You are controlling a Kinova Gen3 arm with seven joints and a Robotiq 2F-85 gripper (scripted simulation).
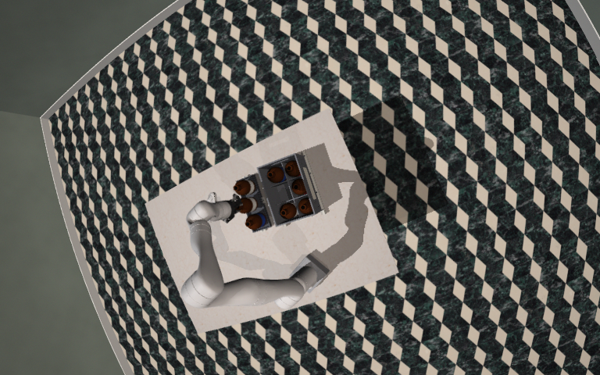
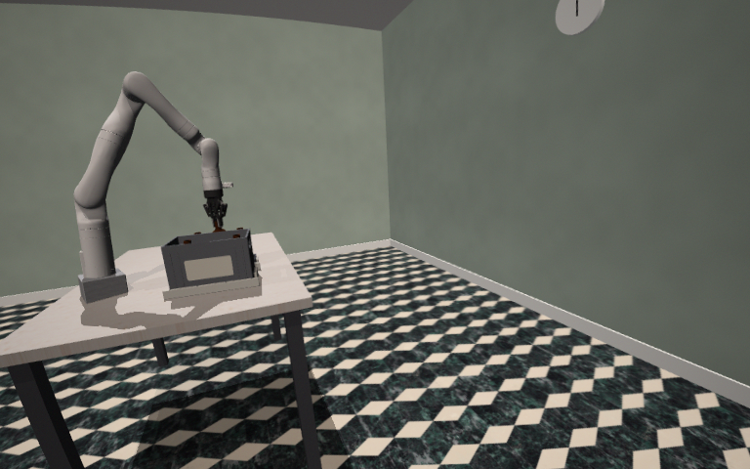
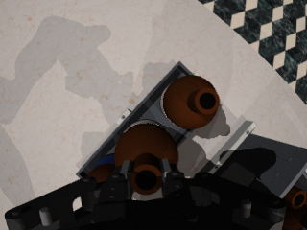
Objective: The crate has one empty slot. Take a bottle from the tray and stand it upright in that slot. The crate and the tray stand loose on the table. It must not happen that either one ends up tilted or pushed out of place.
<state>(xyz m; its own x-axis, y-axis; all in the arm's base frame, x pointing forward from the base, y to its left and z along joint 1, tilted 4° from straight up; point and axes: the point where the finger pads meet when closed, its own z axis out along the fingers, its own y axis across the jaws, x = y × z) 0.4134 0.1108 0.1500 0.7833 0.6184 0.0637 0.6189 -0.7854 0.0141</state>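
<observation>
The brown bottle is 7 cm below my hand. From my hand the other things lie so: grey tray (18 cm below); grey crate (3 cm behind, 22 cm to the right, 11 cm below).
</observation>
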